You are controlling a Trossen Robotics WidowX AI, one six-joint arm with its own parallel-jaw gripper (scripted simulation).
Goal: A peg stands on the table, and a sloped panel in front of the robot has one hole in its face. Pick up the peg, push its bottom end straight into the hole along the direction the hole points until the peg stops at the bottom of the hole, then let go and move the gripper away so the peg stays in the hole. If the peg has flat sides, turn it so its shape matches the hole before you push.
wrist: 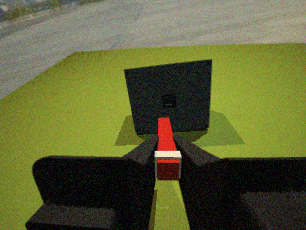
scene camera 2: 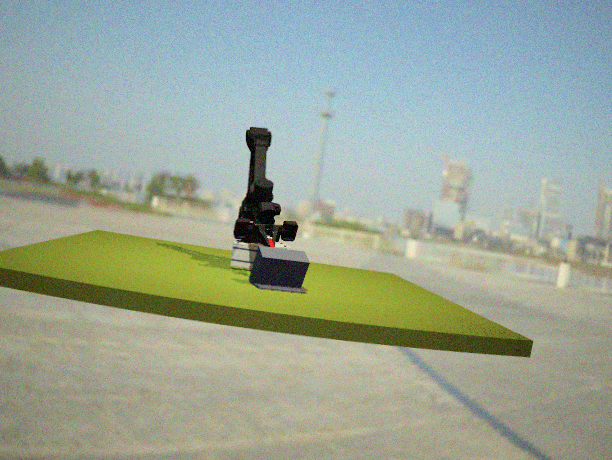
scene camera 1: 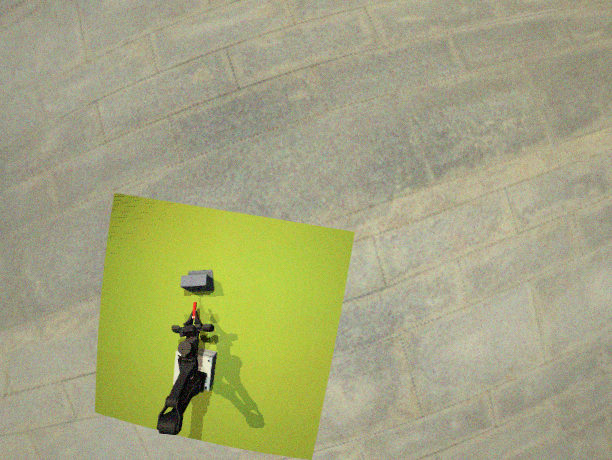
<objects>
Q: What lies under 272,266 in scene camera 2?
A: A sloped panel.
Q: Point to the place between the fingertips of the gripper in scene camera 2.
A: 271,246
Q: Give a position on a sloped panel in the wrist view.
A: At 191,81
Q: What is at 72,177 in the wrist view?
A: The gripper.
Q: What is the gripper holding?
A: A red square peg.
</objects>
